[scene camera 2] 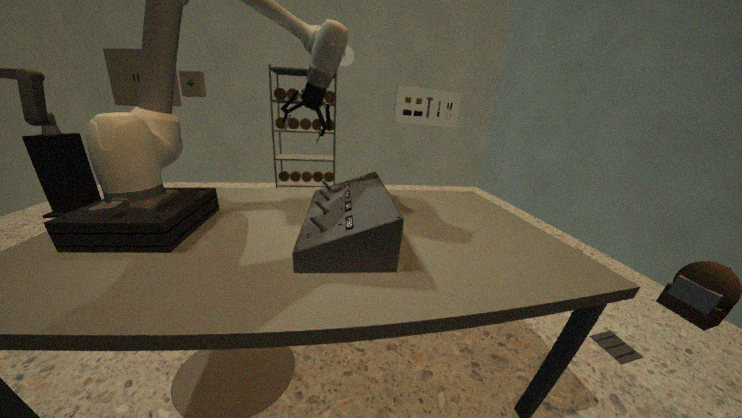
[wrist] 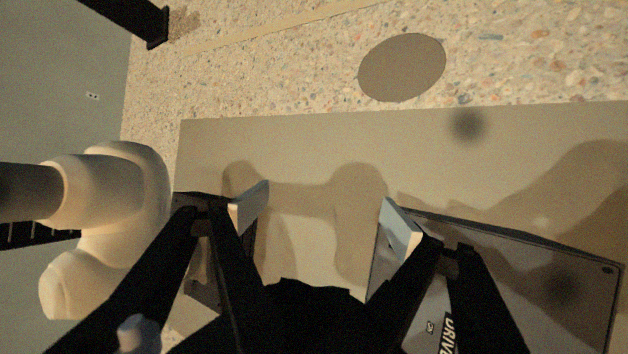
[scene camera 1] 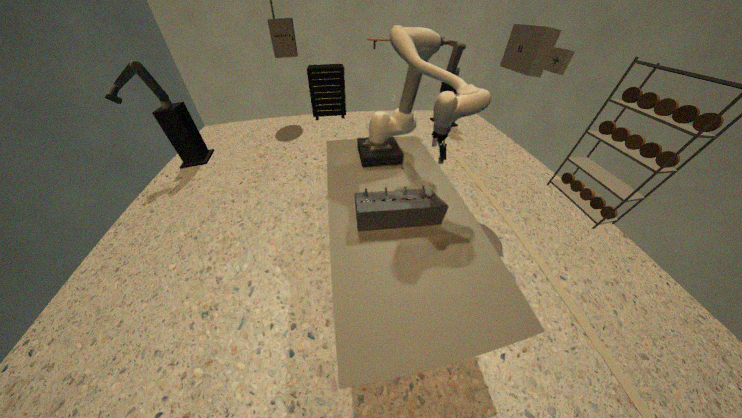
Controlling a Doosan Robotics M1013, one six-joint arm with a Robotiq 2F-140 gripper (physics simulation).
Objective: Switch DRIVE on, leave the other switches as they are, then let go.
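Pixels of known places: gripper, between the fingertips: (scene camera 2: 301, 136) (wrist: 323, 200) (scene camera 1: 437, 154); arm's base, origin of its link: (scene camera 2: 138, 202) (scene camera 1: 378, 145).
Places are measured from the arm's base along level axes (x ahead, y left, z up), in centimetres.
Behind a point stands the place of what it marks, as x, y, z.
Observation:
A grey switch box (scene camera 1: 399, 215) @[79.7, -14.3, 2.0] (scene camera 2: 353, 254) @[64.4, -34.6, -3.5] (wrist: 585, 300) @[81.6, 7.8, 5.7] with a sloping top stands on the table (scene camera 1: 415, 311) @[125.4, -23.5, -9.2] (scene camera 2: 498, 270) @[105.0, -42.5, -9.2]. Several small levers stick up from its top, one of them a lever (scene camera 2: 318, 223) @[56.7, -26.6, 1.6] at the near end in scene camera 2. In the wrist view, part of the DRIVE label (wrist: 447, 336) @[68.7, -3.6, 1.9] shows with a small ON mark beside it, partly behind a finger. The DRIVE lever is hidden there, and its position cannot be told. My gripper (scene camera 1: 439, 150) @[53.2, 19.7, 19.6] (scene camera 2: 303, 126) @[53.2, 19.7, 19.6] (wrist: 323, 200) @[53.2, 19.7, 19.6] is open and empty, high above the table and apart from the box.
The arm's dark base (scene camera 1: 380, 155) @[15.6, -3.2, -0.3] (scene camera 2: 114, 236) @[1.5, -15.8, -4.1] stands on the table beside the box. A shelf rack (scene camera 1: 586, 220) (scene camera 2: 271, 129) stands beyond the table. Another arm's dark pedestal (scene camera 1: 181, 132) stands on the floor.

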